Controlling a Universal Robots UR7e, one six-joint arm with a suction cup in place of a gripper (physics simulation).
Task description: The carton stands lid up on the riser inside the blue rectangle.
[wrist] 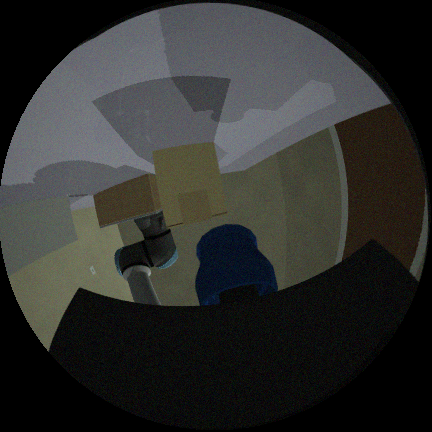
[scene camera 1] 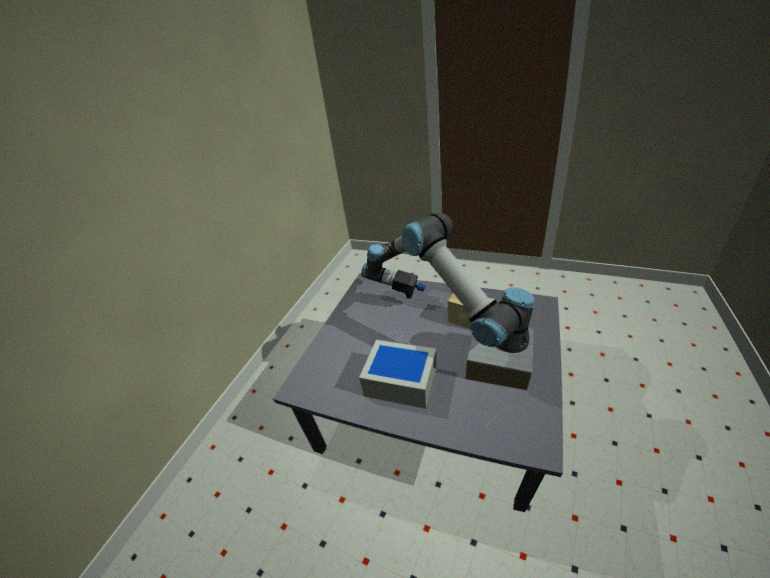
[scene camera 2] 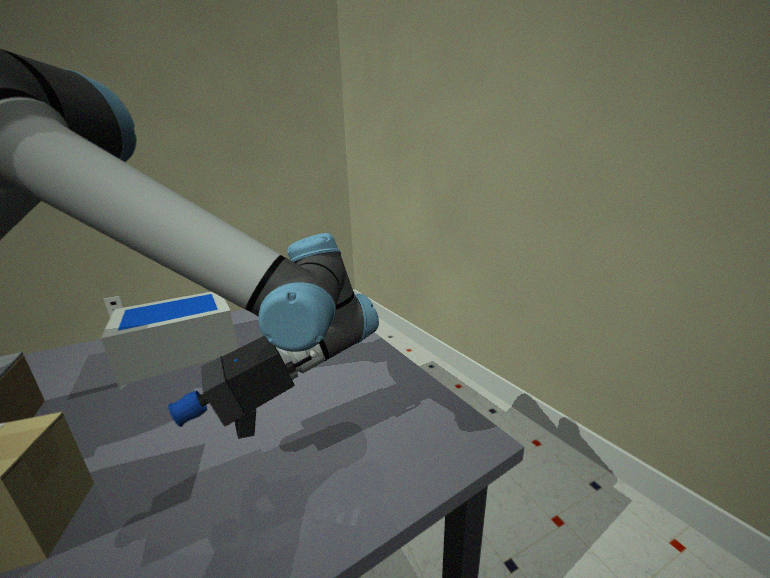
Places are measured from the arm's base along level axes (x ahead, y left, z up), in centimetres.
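Where they show: end effector, tool point: [wrist: 227, 251] [scene camera 1: 424, 288] [scene camera 2: 175, 414]; arm's base, origin of the base link: [wrist: 149, 210] [scene camera 1: 509, 339].
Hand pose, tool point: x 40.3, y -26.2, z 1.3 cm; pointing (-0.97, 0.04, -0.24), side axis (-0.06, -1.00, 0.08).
Observation:
Things, the pixels of their top centre, and the offset from my tool point. Level surfaces: height alone.
- tan carton, middle of its top: [wrist: 192, 215] [scene camera 1: 467, 298] dx -21.1, dy +5.7, dz +0.9 cm
- pale riser, middle of its top: [scene camera 2: 171, 309] [wrist: 36, 255] [scene camera 1: 398, 362] dx +0.4, dy +47.2, dz -0.1 cm
- blue rectangle, middle of its top: [scene camera 2: 171, 309] [scene camera 1: 398, 362] dx +0.4, dy +47.2, dz -0.1 cm
- table, its level: dz -12.1 cm
The tan carton [scene camera 1: 457, 314] [scene camera 2: 46, 485] [wrist: 186, 167] stands on the table near the robot's base, partly behind the arm in scene camera 1 and cut off at the left edge in scene camera 2. A side face with a darker tan patch shows in the wrist view. I cannot tell which face is its lid. The pale riser [scene camera 1: 394, 391] [scene camera 2: 171, 351] stands apart from it, with the blue rectangle [scene camera 1: 398, 362] [scene camera 2: 167, 312] bare on its top. My blue suction cup [scene camera 1: 421, 286] [scene camera 2: 186, 408] [wrist: 227, 245] is off and holds nothing. It is tilted sideways above the table, apart from the carton.
The arm's base stands on a block [scene camera 1: 497, 373] [wrist: 125, 200] with a grey top and brown sides, between the carton and the table's near right part. The arm reaches over the far part of the table [scene camera 1: 485, 429] [scene camera 2: 398, 497]. A wall [scene camera 1: 186, 186] rises beyond the table's left side.

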